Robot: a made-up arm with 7 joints. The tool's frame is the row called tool.
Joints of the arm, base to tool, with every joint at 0 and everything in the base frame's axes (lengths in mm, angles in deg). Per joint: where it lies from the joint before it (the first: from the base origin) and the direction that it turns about. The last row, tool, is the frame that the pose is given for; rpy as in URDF.
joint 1: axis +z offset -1 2 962
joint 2: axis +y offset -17 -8 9
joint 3: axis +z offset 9 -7 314
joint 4: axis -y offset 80 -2 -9
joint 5: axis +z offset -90 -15 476
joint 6: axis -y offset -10 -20 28
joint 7: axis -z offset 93 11 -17
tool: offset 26 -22 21 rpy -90 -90 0
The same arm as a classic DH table. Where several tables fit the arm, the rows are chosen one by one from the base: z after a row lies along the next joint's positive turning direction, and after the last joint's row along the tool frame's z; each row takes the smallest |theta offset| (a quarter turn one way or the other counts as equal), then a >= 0, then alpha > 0; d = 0 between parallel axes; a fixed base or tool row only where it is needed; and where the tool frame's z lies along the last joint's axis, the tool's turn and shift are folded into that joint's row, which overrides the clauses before.
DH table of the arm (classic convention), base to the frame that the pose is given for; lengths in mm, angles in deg. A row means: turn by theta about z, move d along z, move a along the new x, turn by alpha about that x. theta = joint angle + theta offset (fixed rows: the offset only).
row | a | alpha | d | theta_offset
base (fixed) | -2.2 | 0 | 0 | -63.43
joint 1 | -17 | -90 | 971 | 63.43
joint 2 | 9 | 90 | -15 | 0
joint 3 | 80 | 90 | 305 | 0
joint 4 | -90 | -90 | 17 | 0
joint 5 | -10 | 90 | 504 | 0
joint 6 | 93 | 90 | 9 | 0
joint 7 | 26 | 90 | -4 | 0
tool (fixed) | 0 | 0 | -22 | -90

